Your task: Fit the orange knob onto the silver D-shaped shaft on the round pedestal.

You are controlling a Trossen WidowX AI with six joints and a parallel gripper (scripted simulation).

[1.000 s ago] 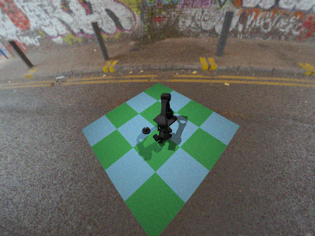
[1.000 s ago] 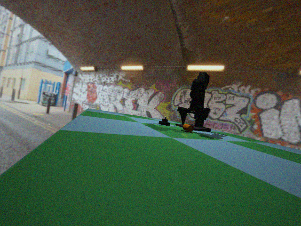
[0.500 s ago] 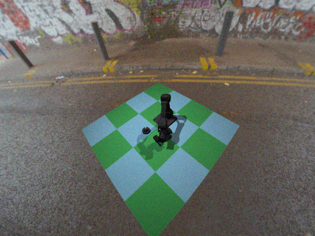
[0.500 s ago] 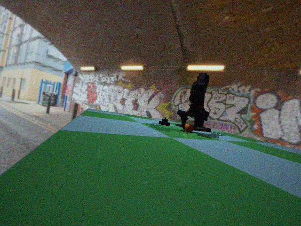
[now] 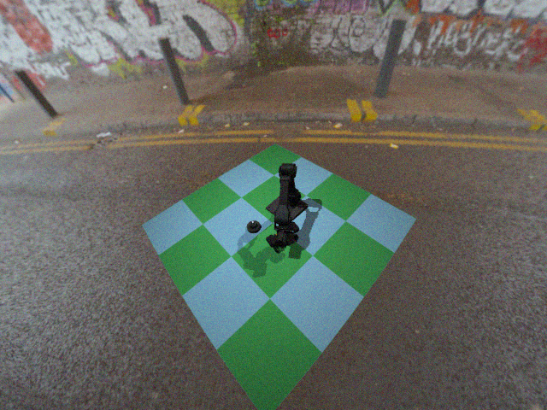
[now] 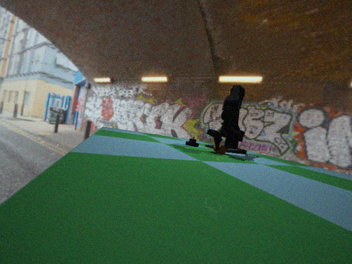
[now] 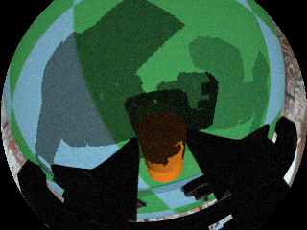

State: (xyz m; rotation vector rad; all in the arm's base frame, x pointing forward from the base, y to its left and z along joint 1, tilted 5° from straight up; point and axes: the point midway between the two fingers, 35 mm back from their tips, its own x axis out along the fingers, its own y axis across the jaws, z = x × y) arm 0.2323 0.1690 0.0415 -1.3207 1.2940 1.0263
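Right now my gripper tip is 70 mm short of the dark round pedestal, 190 mm to the left of it and 20 mm below it. Round my gripper tip: orange knob 10 mm above.
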